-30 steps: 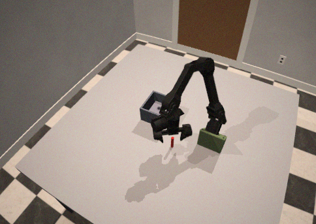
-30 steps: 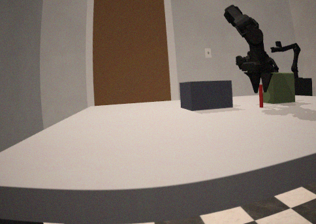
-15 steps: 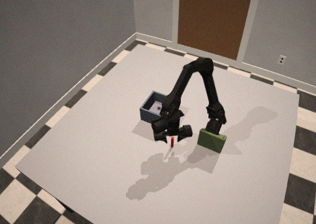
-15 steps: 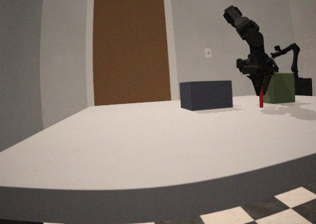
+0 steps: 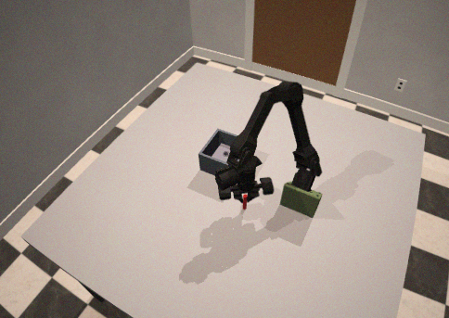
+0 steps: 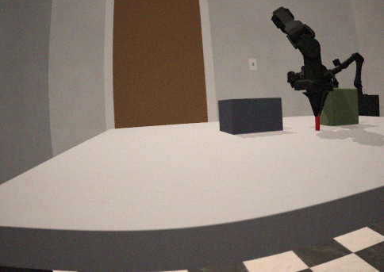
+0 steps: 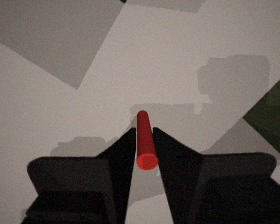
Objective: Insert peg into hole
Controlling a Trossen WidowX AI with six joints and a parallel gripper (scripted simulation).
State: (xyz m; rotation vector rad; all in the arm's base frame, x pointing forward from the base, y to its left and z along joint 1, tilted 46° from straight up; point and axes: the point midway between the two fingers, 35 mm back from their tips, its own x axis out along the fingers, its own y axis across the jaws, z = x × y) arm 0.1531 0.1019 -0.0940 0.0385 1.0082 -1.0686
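Now: the box 180 mm ahead of my hand, 140 mm to the right of it and 50 mm below it. Also, from my hand: red peg 40 mm below.
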